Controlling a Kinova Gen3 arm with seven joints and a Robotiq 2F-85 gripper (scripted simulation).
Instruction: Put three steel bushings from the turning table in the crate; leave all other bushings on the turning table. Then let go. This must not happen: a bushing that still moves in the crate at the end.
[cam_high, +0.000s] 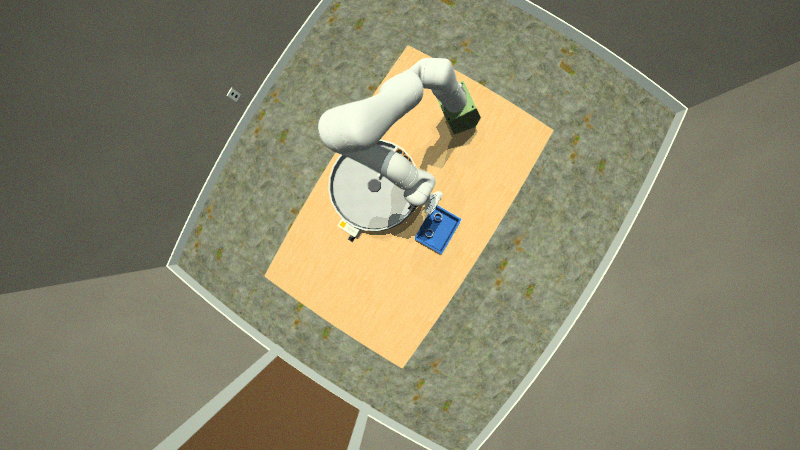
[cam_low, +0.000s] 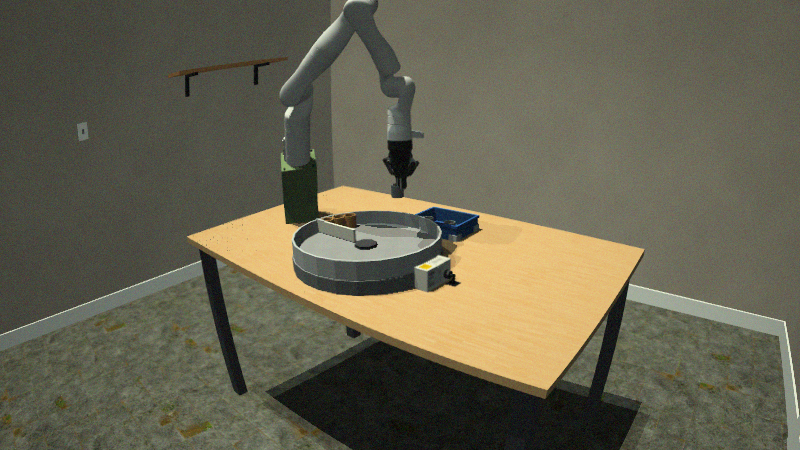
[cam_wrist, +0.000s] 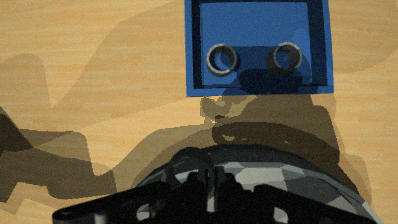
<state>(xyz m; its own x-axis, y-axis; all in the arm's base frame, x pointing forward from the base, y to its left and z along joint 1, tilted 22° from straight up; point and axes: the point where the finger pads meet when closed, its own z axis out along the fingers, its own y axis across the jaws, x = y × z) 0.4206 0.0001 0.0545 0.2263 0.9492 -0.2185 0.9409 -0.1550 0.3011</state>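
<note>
Right now the blue crate is 16 cm below my hand, 13 cm to the left of it and 9 cm ahead of it. The rest, counted from my hand: grey turning table 22 cm to the right, 13 cm below.
</note>
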